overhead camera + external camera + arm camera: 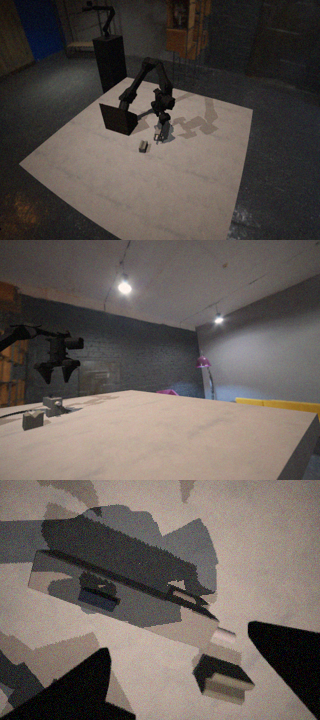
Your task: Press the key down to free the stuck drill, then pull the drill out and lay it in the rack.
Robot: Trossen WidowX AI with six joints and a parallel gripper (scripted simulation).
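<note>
Right now my gripper tip is 80 mm above the drill and 30 mm to the left of it. Round my gripper tip: grey sleeve: 90 mm below, 20 mm to the left, 20 mm behind; rack: 160 mm to the right, 110 mm below, 30 mm behind.
</note>
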